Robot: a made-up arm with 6 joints. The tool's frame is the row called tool.
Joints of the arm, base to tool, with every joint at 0 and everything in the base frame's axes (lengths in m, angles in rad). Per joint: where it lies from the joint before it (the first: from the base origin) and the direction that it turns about. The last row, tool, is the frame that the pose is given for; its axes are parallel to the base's.
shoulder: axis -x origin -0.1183 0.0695 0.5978
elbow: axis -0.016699 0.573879 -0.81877 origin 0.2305 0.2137 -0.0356
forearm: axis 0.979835 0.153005 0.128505 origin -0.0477 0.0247 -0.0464
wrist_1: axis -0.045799 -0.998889 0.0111 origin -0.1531 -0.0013 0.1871
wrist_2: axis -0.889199 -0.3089 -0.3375 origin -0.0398 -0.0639 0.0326
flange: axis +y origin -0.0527 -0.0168 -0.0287
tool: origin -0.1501 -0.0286 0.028
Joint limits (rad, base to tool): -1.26..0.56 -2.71..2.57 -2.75..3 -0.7..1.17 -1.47..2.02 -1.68..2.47
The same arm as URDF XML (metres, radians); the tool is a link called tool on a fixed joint. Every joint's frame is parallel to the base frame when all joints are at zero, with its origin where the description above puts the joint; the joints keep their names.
<robot name="arm">
<joint name="tool_fixed" type="fixed"><parent link="link6"/><child link="tool"/><origin xyz="-0.1501 -0.0286 0.028" rpy="0 0 0"/></joint>
<joint name="flange" type="revolute"><parent link="link5"/><child link="link6"/><origin xyz="-0.0527 -0.0168 -0.0287" rpy="0 0 0"/><axis xyz="0 1 0"/><limit lower="-1.68" upper="2.47"/></joint>
<joint name="wrist_2" type="revolute"><parent link="link4"/><child link="link5"/><origin xyz="-0.0398 -0.0639 0.0326" rpy="0 0 0"/><axis xyz="-0.889199 -0.3089 -0.3375"/><limit lower="-1.47" upper="2.02"/></joint>
<joint name="wrist_1" type="revolute"><parent link="link3"/><child link="link4"/><origin xyz="-0.1531 -0.0013 0.1871" rpy="0 0 0"/><axis xyz="-0.045799 -0.998889 0.0111"/><limit lower="-0.7" upper="1.17"/></joint>
<joint name="forearm" type="revolute"><parent link="link2"/><child link="link3"/><origin xyz="-0.0477 0.0247 -0.0464" rpy="0 0 0"/><axis xyz="0.979835 0.153005 0.128505"/><limit lower="-2.75" upper="3"/></joint>
<joint name="elbow" type="revolute"><parent link="link1"/><child link="link2"/><origin xyz="0.2305 0.2137 -0.0356" rpy="0 0 0"/><axis xyz="-0.016699 0.573879 -0.81877"/><limit lower="-2.71" upper="2.57"/></joint>
<joint name="shoulder" type="revolute"><parent link="base_link"/><child link="link1"/><origin xyz="-0.1183 0.0695 0.5978" rpy="0 0 0"/><axis xyz="-1 0 0"/><limit lower="-1.26" upper="0.56"/></joint>
<link name="base_link"/>
<link name="link1"/>
<link name="link2"/>
<link name="link3"/>
<link name="link4"/>
<link name="link5"/>
<link name="link6"/>
<link name="tool"/>
</robot>

